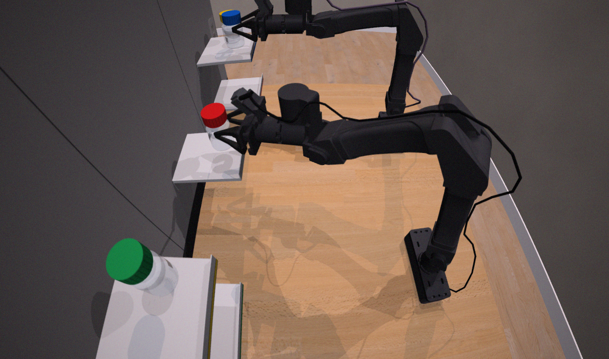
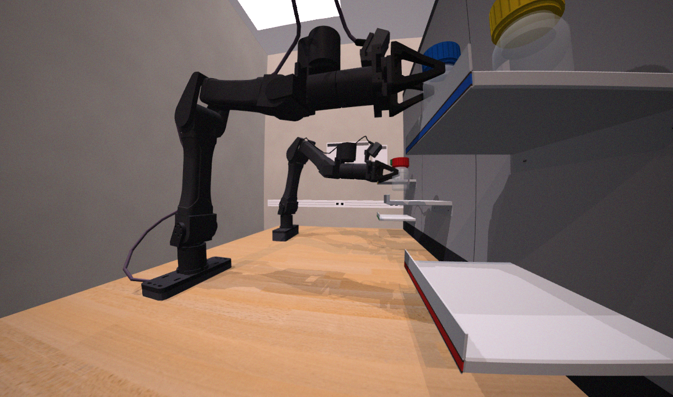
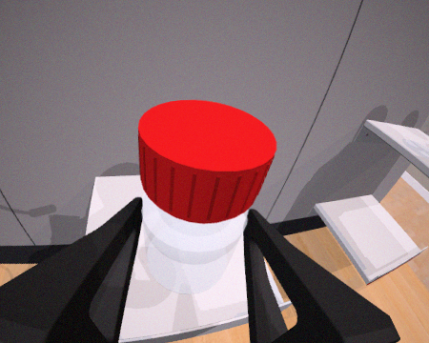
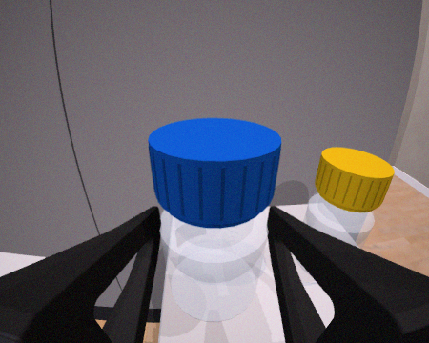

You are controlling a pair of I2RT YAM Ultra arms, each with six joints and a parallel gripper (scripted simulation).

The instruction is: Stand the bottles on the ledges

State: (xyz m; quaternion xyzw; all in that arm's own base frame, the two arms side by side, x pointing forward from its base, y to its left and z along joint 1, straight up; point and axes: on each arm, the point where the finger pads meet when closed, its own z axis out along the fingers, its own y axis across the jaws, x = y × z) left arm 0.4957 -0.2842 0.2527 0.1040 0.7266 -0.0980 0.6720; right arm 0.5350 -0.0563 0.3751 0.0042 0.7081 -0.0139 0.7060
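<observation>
My right gripper is now 340 mm to the right of the red-capped bottle and 110 mm above it. From my right hand the other things lie so: yellow-capped bottle 50 mm ahead, 110 mm to the right, 50 mm below; then grey wall 140 mm ahead, 350 mm to the left, 60 mm above; then blue-capped bottle 10 mm ahead, 20 mm below.
</observation>
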